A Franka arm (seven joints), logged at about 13 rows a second.
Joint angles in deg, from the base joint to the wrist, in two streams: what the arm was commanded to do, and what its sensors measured. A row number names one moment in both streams.
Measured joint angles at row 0:
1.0, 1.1, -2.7, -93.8, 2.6, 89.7, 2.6
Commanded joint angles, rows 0 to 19:
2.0, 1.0, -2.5, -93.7, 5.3, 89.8, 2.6
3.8, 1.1, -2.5, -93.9, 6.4, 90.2, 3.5
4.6, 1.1, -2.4, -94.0, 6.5, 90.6, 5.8
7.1, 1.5, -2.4, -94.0, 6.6, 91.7, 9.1
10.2, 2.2, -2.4, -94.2, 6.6, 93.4, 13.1
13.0, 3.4, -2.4, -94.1, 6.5, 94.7, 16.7
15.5, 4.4, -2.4, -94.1, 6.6, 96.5, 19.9
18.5, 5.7, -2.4, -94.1, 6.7, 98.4, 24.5
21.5, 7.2, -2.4, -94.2, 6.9, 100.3, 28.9
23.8, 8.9, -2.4, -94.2, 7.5, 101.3, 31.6
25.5, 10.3, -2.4, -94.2, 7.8, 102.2, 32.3
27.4, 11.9, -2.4, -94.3, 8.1, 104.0, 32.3
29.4, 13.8, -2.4, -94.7, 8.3, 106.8, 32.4
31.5, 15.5, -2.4, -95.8, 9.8, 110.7, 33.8
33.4, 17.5, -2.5, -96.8, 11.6, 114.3, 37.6
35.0, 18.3, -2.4, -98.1, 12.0, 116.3, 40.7
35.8, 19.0, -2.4, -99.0, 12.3, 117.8, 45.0
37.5, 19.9, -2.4, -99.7, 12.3, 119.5, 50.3
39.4, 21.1, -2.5, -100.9, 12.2, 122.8, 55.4
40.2, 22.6, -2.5, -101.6, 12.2, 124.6, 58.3
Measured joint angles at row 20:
38.1, 21.3, -1.7, -100.0, 11.1, 121.2, 52.1
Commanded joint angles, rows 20 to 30:
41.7, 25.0, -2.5, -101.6, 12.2, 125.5, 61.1
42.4, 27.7, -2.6, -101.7, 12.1, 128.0, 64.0
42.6, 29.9, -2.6, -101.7, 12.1, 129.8, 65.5
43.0, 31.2, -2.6, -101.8, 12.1, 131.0, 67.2
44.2, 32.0, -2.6, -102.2, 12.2, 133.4, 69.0
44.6, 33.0, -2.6, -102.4, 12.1, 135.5, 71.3
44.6, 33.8, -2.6, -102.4, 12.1, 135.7, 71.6
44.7, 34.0, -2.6, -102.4, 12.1, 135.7, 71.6
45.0, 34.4, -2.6, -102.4, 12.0, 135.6, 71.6
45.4, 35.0, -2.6, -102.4, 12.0, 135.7, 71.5
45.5, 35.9, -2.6, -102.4, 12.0, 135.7, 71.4
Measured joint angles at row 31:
44.2, 34.7, -1.8, -102.7, 11.1, 135.2, 70.3
